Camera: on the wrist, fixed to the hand. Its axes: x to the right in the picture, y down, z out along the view.
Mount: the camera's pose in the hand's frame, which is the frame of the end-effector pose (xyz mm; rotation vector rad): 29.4 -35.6 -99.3 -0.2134 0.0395 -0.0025
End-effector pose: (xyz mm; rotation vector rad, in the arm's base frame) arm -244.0 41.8 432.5 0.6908 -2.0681 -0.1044
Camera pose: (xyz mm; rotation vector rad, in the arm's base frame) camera -161.5 15.5 499.5 0.5597 -1.9830 -0.3059
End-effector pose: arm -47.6 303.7 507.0 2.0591 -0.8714 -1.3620
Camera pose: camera 61.3 312.1 499.8 1.9172 -0.6756 -1.3487
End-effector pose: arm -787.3 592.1 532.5 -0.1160 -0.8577 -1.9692
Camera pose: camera -806.2 520.7 451.6 -0.1993 -0.6207 -2.0545
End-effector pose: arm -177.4 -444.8 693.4 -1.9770 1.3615 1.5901
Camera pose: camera -88.9 -509.3 692.3 -2.1393 1.2478 1.7694
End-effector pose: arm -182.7 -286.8 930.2 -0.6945 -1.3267 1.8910
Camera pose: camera -116.1 -199.9 930.5 -0.8320 -1.5173 1.7402
